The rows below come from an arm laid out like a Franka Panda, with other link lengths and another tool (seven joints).
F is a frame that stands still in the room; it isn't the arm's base.
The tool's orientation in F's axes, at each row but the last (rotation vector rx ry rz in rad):
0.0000, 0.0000, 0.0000
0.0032, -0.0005, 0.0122
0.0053, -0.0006, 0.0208
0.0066, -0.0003, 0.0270
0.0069, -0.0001, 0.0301
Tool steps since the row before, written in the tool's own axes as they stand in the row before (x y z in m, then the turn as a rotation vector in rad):
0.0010, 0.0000, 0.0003, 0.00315, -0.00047, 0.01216
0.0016, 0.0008, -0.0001, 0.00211, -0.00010, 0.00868
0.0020, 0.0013, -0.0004, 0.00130, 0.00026, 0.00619
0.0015, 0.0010, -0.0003, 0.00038, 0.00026, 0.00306
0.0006, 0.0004, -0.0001, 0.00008, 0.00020, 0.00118
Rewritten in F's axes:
0.0010, 0.0000, 0.0003, 0.00315, -0.00047, 0.01216
0.0016, 0.0008, -0.0001, 0.00211, -0.00010, 0.00868
0.0020, 0.0013, -0.0004, 0.00129, 0.00025, 0.00619
0.0015, 0.0010, -0.0003, 0.00037, 0.00025, 0.00306
0.0006, 0.0004, -0.0001, 0.00007, 0.00019, 0.00118

